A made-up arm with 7 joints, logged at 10 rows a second.
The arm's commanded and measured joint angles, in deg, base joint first. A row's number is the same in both.
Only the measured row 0 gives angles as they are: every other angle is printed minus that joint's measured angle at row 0.
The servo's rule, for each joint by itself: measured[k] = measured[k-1] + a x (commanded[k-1-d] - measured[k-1]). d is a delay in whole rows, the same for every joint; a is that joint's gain. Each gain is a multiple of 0.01, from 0.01 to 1. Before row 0 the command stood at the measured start. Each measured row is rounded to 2 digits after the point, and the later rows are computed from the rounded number. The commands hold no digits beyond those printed.
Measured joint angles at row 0:
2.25 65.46 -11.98 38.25 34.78 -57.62 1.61
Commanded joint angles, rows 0 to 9:
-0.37 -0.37 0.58 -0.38 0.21 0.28 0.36
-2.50 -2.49 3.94 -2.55 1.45 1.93 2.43
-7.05 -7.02 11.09 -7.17 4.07 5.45 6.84
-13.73 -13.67 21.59 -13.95 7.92 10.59 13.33
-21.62 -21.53 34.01 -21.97 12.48 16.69 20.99
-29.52 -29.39 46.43 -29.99 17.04 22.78 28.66
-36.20 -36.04 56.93 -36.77 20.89 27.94 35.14
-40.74 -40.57 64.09 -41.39 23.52 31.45 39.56
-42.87 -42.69 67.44 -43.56 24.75 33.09 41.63
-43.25 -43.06 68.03 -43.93 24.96 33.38 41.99
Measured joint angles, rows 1 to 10:
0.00 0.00 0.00 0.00 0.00 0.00 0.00
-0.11 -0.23 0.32 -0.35 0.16 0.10 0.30
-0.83 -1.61 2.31 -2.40 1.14 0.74 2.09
-2.70 -4.91 7.14 -6.84 3.37 2.39 6.08
-6.01 -10.25 15.09 -13.45 6.83 5.26 12.17
-10.69 -17.13 25.50 -21.37 11.12 9.26 19.58
-16.34 -24.61 37.01 -29.39 15.62 13.99 27.21
-22.30 -31.58 47.97 -36.25 19.63 18.87 33.87
-27.83 -37.06 56.84 -41.03 22.59 23.27 38.65
-32.34 -40.49 62.67 -43.38 24.23 26.71 41.15
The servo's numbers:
d 1
a 0.30 0.61 0.55 0.93 0.76 0.35 0.84

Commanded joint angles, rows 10 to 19:
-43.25 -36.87 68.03 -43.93 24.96 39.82 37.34
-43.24 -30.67 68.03 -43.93 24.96 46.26 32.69
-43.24 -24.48 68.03 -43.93 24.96 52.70 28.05
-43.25 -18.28 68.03 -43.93 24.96 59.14 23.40
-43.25 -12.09 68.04 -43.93 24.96 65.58 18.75
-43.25 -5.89 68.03 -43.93 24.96 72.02 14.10
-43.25 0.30 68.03 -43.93 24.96 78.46 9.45
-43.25 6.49 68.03 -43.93 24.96 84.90 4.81
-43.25 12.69 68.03 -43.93 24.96 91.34 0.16
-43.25 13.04 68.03 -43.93 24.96 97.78 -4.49
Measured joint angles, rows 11 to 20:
-35.61 -42.06 65.62 -43.89 24.78 29.04 41.86
-37.90 -38.89 66.95 -43.93 24.92 32.81 38.06
-39.50 -33.88 67.54 -43.93 24.95 37.52 33.55
-40.62 -28.15 67.81 -43.93 24.96 42.83 28.93
-41.41 -22.13 67.93 -43.93 24.96 48.54 24.28
-41.96 -16.01 67.99 -43.93 24.96 54.50 19.63
-42.35 -9.84 68.01 -43.93 24.96 60.63 14.98
-42.62 -3.65 68.02 -43.93 24.96 66.87 10.33
-42.81 2.54 68.03 -43.93 24.96 73.18 5.69
-42.94 8.73 68.03 -43.93 24.96 79.54 1.04

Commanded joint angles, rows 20 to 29:
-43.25 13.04 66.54 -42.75 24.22 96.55 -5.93
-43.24 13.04 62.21 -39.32 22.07 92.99 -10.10
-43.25 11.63 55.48 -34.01 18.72 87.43 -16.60
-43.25 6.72 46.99 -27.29 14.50 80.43 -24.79
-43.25 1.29 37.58 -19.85 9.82 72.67 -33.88
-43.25 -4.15 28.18 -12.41 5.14 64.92 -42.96
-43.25 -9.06 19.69 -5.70 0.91 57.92 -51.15
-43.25 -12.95 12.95 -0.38 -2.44 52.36 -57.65
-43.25 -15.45 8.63 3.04 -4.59 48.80 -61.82
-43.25 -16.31 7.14 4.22 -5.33 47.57 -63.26
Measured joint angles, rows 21 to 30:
-43.03 11.36 68.03 -43.93 24.96 85.92 -3.61
-43.10 12.38 67.21 -42.83 24.40 89.64 -5.56
-43.14 12.78 64.46 -39.57 22.63 90.81 -9.37
-43.17 12.08 59.52 -34.40 19.66 89.63 -15.44
-43.19 8.81 52.63 -27.79 15.74 86.41 -23.29
-43.21 4.22 44.35 -20.41 11.24 81.60 -32.19
-43.22 -0.89 35.46 -12.97 6.60 75.76 -41.24
-43.23 -5.87 26.79 -6.21 2.28 69.52 -49.56
-43.24 -10.19 19.18 -0.79 -1.31 63.51 -56.36
-43.24 -13.40 13.38 2.77 -3.80 58.36 -60.95

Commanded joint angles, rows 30 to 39:
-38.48 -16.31 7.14 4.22 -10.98 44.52 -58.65
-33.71 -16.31 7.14 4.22 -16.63 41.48 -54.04
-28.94 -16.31 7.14 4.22 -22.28 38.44 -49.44
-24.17 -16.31 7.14 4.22 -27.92 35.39 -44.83
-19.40 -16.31 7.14 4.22 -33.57 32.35 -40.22
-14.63 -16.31 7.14 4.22 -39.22 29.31 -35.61
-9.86 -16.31 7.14 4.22 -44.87 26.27 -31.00
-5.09 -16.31 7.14 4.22 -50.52 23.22 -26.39
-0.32 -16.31 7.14 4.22 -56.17 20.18 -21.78
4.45 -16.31 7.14 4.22 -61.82 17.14 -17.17
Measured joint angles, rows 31 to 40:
-43.24 -15.18 9.95 4.12 -4.96 54.58 -62.89
-41.81 -15.87 8.40 4.21 -9.54 51.06 -59.33
-39.38 -16.14 7.71 4.22 -14.93 47.71 -54.89
-36.25 -16.24 7.40 4.22 -20.52 44.47 -50.31
-32.63 -16.28 7.26 4.22 -26.14 41.29 -45.71
-28.66 -16.30 7.19 4.22 -31.79 38.16 -41.10
-24.45 -16.31 7.16 4.22 -37.44 35.06 -36.49
-20.07 -16.31 7.15 4.22 -43.09 31.98 -31.88
-15.58 -16.31 7.14 4.22 -48.74 28.91 -27.27
-11.00 -16.31 7.14 4.22 -54.39 25.85 -22.66

